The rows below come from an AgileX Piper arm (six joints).
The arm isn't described. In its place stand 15 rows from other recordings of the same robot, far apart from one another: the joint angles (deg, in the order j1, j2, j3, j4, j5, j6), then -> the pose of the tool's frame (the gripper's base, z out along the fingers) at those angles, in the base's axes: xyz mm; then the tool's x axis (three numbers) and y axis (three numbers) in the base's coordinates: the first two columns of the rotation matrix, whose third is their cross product.
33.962 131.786 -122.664 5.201 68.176 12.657 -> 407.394, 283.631, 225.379, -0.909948, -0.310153, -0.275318, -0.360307, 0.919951, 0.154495
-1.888 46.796 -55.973 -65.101 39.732 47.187 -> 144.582, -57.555, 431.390, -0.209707, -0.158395, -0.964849, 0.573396, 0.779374, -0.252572
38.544 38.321 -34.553 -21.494 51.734 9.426 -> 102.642, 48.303, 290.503, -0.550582, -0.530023, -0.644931, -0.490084, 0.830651, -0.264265
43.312 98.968 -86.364 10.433 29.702 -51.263 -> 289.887, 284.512, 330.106, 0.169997, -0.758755, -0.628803, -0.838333, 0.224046, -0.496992
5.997 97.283 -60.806 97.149 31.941 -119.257 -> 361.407, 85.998, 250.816, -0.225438, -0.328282, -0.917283, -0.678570, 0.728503, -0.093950
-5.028 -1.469 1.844 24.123 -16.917 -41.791 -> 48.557, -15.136, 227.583, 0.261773, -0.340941, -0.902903, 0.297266, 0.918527, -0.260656
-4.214 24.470 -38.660 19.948 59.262 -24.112 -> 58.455, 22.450, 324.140, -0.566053, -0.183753, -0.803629, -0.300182, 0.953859, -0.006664
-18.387 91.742 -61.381 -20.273 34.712 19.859 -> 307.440, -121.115, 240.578, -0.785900, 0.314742, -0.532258, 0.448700, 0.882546, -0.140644
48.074 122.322 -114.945 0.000 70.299 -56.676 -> 308.805, 343.855, 265.674, 0.271247, -0.948512, -0.163556, -0.941729, -0.226412, -0.248764
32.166 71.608 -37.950 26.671 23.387 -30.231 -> 191.075, 139.322, 233.799, -0.584203, -0.478400, -0.655623, -0.680114, 0.729381, 0.073806
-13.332 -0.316 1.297 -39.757 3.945 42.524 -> 54.427, -17.013, 201.103, 0.030139, 0.043617, -0.998594, 0.272020, 0.960982, 0.050184
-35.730 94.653 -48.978 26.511 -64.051 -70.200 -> 257.773, -230.426, 284.143, -0.557923, -0.554309, -0.617627, 0.690238, 0.103248, -0.716178
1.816 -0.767 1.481 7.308 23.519 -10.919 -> 51.240, 6.246, 168.792, -0.319765, -0.083533, -0.943807, -0.103368, 0.993236, -0.052886
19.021 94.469 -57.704 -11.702 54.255 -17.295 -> 281.298, 81.129, 198.732, -0.732951, -0.680262, -0.005091, -0.668206, 0.721325, -0.182186
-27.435 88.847 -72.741 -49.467 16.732 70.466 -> 315.172, -186.049, 345.879, -0.071855, 0.453185, -0.888516, 0.709317, 0.649494, 0.273910
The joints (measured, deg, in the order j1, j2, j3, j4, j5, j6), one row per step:
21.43 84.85 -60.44 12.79 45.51 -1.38
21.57 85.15 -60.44 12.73 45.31 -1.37
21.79 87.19 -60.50 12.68 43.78 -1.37
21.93 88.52 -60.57 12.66 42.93 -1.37
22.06 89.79 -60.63 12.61 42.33 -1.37
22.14 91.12 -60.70 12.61 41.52 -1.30
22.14 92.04 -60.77 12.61 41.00 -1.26
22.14 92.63 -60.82 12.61 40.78 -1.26
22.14 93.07 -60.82 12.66 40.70 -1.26
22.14 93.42 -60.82 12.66 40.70 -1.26
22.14 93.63 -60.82 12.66 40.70 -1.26
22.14 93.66 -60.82 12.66 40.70 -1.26
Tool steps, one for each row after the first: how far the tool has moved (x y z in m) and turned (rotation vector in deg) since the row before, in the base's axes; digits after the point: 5 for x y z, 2 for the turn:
0.00069 0.00093 -0.00144 -0.10 0.07 0.11
0.00633 0.00329 -0.00944 -0.33 0.39 -0.08
0.00383 0.00209 -0.00624 -0.24 0.37 -0.02
0.00323 0.00184 -0.00623 -0.33 0.54 0.03
0.00364 0.00172 -0.00647 -0.22 0.43 -0.14
0.00257 0.00090 -0.00446 -0.16 0.31 -0.14
0.00147 0.00053 -0.00293 -0.14 0.29 -0.04
0.00083 0.00037 -0.00241 -0.10 0.35 -0.04
0.00057 0.00023 -0.00197 -0.13 0.32 0.00
0.00034 0.00014 -0.00118 -0.08 0.19 0.00
0.00005 0.00002 -0.00017 -0.01 0.03 0.00

